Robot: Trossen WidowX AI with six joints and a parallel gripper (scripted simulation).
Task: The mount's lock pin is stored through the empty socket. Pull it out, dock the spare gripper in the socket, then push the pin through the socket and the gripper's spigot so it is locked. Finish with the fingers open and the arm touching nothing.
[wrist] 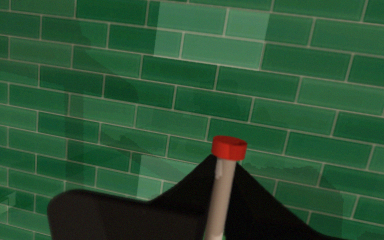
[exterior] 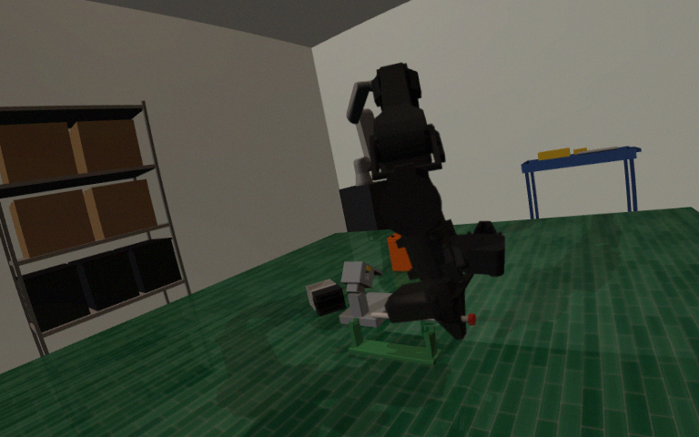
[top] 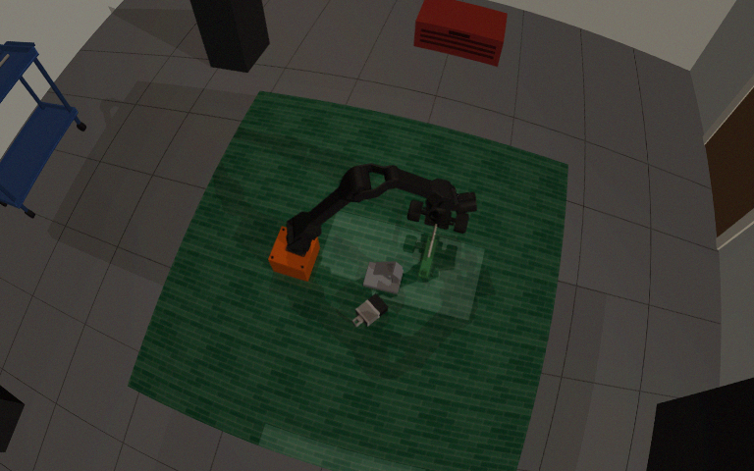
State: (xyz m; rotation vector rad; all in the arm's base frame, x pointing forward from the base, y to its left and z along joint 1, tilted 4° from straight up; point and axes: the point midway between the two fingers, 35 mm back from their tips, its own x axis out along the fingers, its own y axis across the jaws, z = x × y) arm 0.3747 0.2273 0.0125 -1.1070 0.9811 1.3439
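The green cradle is 10 mm ahead of my gripper tip, 100 mm to the right of it and 10 mm below it. The rest, counted from my gripper tip: grey mount (90 mm behind, 220 mm to the right, 20 mm above); spare gripper (110 mm behind, 350 mm to the right, 20 mm below).
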